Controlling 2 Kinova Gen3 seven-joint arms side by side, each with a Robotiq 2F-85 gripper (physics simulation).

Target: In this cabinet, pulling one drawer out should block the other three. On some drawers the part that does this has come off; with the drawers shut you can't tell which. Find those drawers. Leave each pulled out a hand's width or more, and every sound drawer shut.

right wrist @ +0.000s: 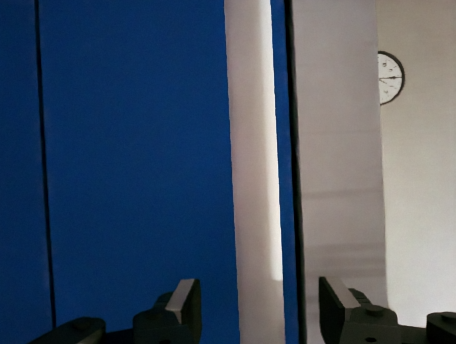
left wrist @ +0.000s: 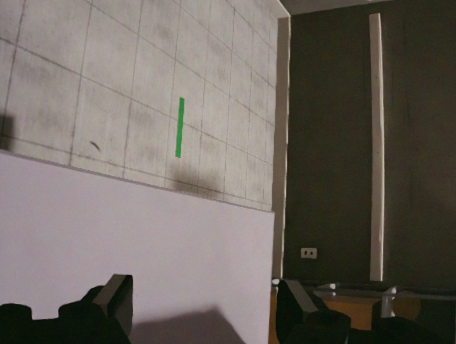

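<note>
A blue drawer front (right wrist: 140, 150) fills much of the right wrist view, with a long whitish bar handle (right wrist: 256, 165) running up and down it. A thin dark seam at the left parts it from another blue front (right wrist: 17, 150). A dark line at its right edge parts it from a pale grey panel (right wrist: 342, 150). How far this drawer stands out cannot be told. My right gripper (right wrist: 259, 303) is open, its fingers apart on either side of the handle, with space on both sides. My left gripper (left wrist: 205, 302) is open and empty, away from the drawers, which do not show in the left wrist view.
In the left wrist view, a pale lilac surface (left wrist: 125, 225) lies below the fingers, with a tiled area (left wrist: 150, 65) bearing a green strip (left wrist: 180, 127) beyond. A dark wall (left wrist: 330, 125) and an orange-brown object (left wrist: 350, 312) are at the right. A clock (right wrist: 390, 78) hangs behind the grey panel.
</note>
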